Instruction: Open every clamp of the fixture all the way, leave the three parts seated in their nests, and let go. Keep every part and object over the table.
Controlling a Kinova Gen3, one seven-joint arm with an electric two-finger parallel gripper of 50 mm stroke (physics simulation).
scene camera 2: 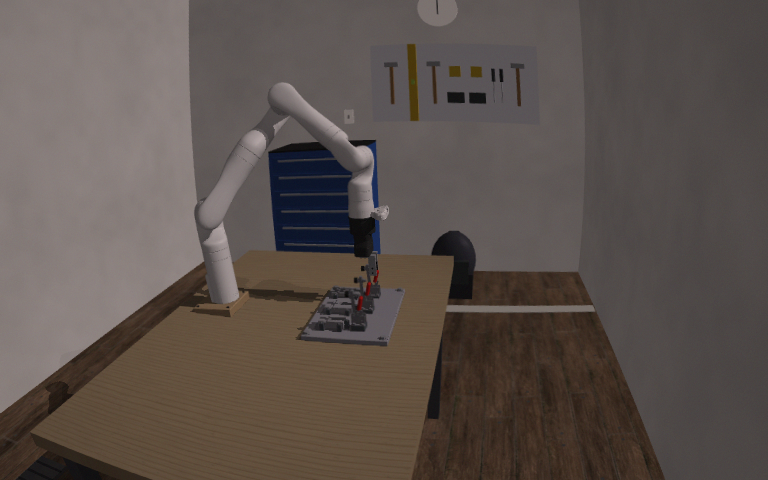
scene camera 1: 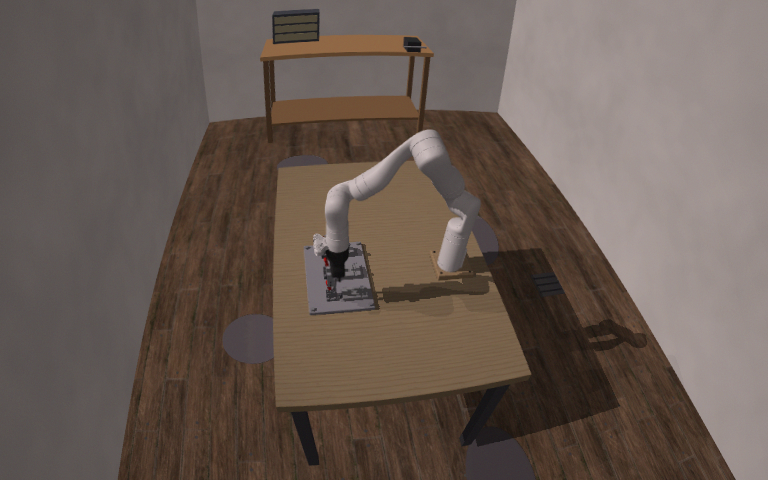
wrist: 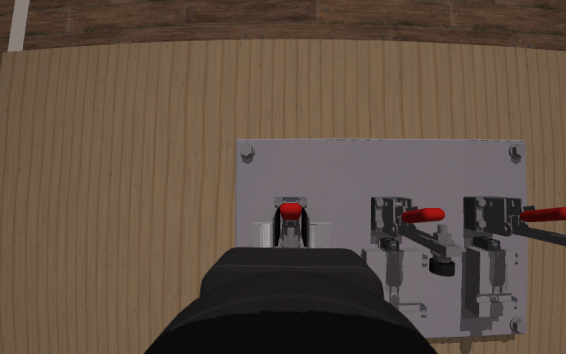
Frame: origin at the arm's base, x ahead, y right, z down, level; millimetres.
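Seen in the pictures: gripper, between the fingertips: [scene camera 2: 373, 273] [scene camera 1: 330, 283] [wrist: 290, 221]; arm's base, origin of its link: [scene camera 2: 226, 298] [scene camera 1: 448, 263].
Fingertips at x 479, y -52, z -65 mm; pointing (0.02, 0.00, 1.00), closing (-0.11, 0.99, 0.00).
Observation:
Pixels of each thing's top centre, then the offset from my fingertips to it. "pt": a spot on its surface instead. Level surfaces: height alone.
- red handle, a spot on its surface: [wrist: 291, 211] pt dx +9, dy +2, dz -11 mm
- middle clamp, a spot on its surface: [wrist: 391, 215] pt dx -12, dy +99, dz +38 mm
- rightmost clamp, a spot on its surface: [wrist: 492, 215] pt dx -25, dy +209, dz +43 mm
- black pad, centre of its top: [wrist: 454, 251] [scene camera 2: 360, 276] dx -27, dy +108, dz -34 mm
- wooden table, height of its surface: dz +89 mm
The fixture plate [scene camera 1: 339, 309] [scene camera 2: 394, 316] [wrist: 320, 165] lies flat on the table and carries three red-handled clamps. My gripper [scene camera 2: 372, 270] [wrist: 290, 221] is shut on a red handle [wrist: 291, 211], that of the leftmost clamp in the wrist view; this clamp's arm is mostly hidden. The middle clamp [wrist: 391, 215] and the rightmost clamp [wrist: 492, 215] have raised arms; a black pad [wrist: 442, 267] shows on the middle one. Grey parts [wrist: 394, 267] [wrist: 496, 267] sit in the nests before these two clamps. The third part is hidden beneath my gripper in the wrist view.
The wooden table [scene camera 1: 396, 350] [scene camera 2: 254, 384] [wrist: 125, 175] ends close beyond the clamp side of the plate. The arm's base board [scene camera 1: 453, 275] [scene camera 2: 231, 308] stands across the table. A blue drawer cabinet [scene camera 2: 311, 198] and a wooden shelf table [scene camera 1: 345, 46] stand apart.

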